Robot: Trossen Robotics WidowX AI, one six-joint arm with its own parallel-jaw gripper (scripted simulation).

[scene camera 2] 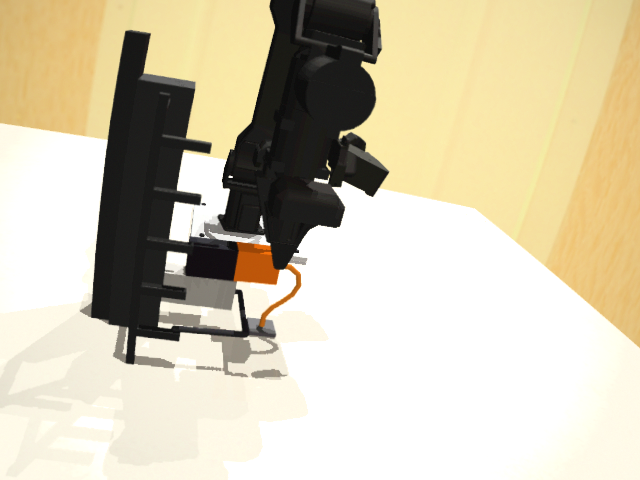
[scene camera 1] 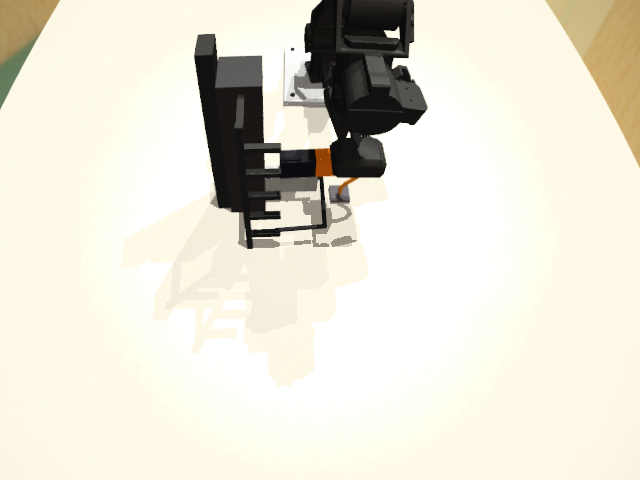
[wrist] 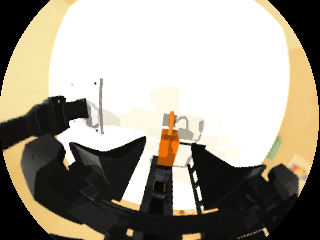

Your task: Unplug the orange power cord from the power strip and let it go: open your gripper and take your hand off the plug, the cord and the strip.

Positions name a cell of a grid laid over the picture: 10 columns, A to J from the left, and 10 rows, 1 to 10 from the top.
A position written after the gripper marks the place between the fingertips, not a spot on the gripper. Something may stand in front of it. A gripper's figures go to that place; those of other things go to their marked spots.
The gripper (wrist: F6) is 10 cm from the lens. An orange plug (wrist: F6): 10 cm from the lens.
